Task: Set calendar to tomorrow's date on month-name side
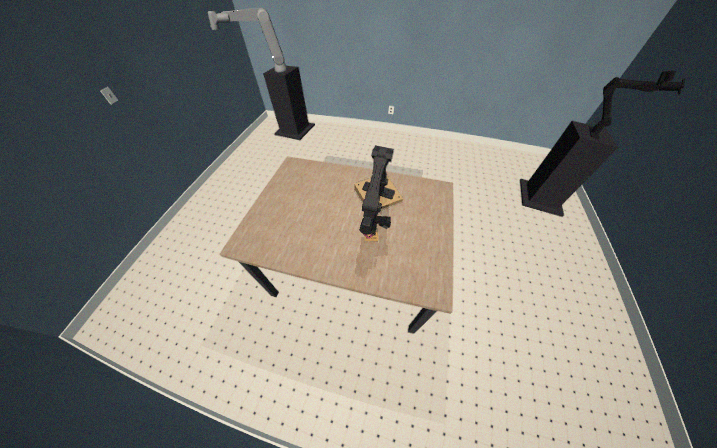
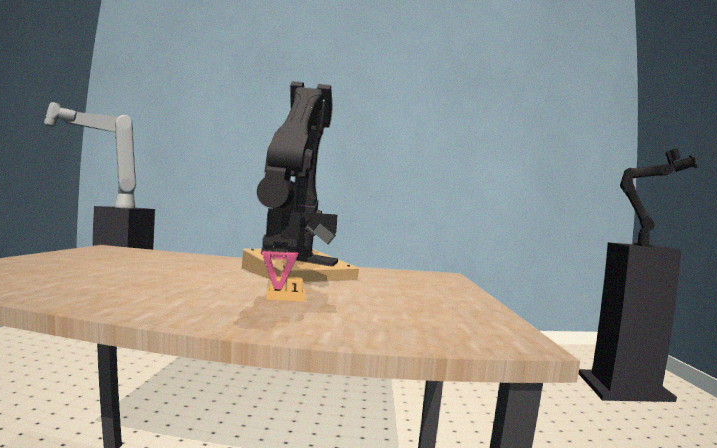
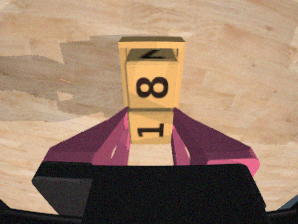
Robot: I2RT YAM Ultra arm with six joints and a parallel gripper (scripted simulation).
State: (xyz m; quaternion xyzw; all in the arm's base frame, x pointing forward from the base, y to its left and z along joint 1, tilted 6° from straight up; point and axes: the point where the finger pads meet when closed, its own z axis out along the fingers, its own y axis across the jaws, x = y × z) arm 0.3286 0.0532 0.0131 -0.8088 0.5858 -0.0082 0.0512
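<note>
Right now the digit cube is right at my hand. Also, from my hand: tan tray: 20 mm below, 10 mm to the left.
</note>
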